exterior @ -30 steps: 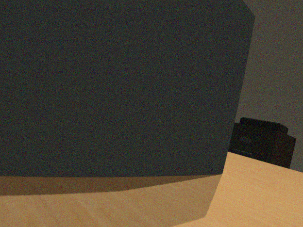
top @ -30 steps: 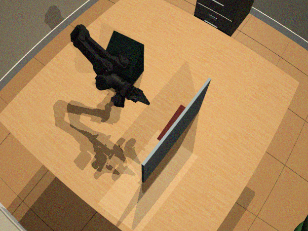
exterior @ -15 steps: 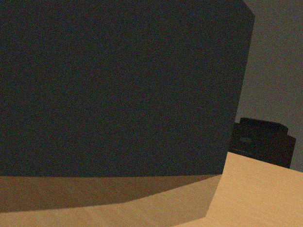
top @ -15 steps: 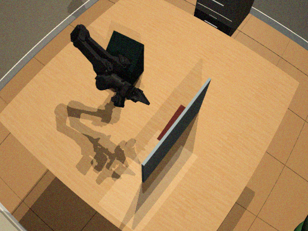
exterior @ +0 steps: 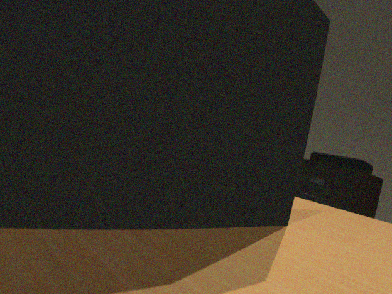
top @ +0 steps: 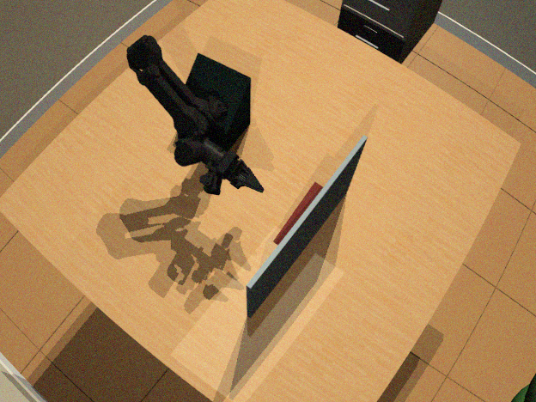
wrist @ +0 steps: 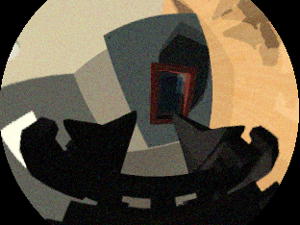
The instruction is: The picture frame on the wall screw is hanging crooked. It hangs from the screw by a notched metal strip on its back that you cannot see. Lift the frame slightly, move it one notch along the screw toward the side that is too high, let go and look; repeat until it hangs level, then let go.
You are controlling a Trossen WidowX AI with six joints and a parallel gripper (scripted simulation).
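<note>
Right now my gripper tip is 120 mm short of the red picture frame and 50 mm above it. Also, from my gripper tip: grey wall panel: 130 mm ahead, 10 mm to the right, 70 mm below.
</note>
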